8 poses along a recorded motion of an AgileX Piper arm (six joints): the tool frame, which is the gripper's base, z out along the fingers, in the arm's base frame.
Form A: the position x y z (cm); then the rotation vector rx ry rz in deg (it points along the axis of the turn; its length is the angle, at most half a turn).
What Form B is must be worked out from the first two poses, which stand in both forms.
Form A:
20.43, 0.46, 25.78, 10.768, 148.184, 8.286
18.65, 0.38, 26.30, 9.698, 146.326, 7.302
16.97, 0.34, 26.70, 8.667, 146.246, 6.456
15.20, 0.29, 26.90, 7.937, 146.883, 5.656
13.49, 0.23, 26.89, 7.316, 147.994, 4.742
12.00, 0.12, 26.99, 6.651, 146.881, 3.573
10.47, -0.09, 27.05, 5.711, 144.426, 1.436
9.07, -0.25, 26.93, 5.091, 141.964, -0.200
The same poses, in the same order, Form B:
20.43, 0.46, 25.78, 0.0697, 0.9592, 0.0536, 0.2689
18.65, 0.38, 26.30, 0.0633, 0.9551, 0.0477, 0.2854
16.97, 0.34, 26.70, 0.0566, 0.9553, 0.0422, 0.2870
15.20, 0.29, 26.90, 0.0517, 0.9572, 0.0369, 0.2823
13.49, 0.23, 26.89, 0.0475, 0.9602, 0.0308, 0.2735
12.00, 0.12, 26.99, 0.0434, 0.9577, 0.0233, 0.2834
10.47, -0.09, 27.05, 0.0376, 0.9517, 0.0095, 0.3045
9.07, -0.25, 26.93, 0.0339, 0.9451, -0.0013, 0.3251

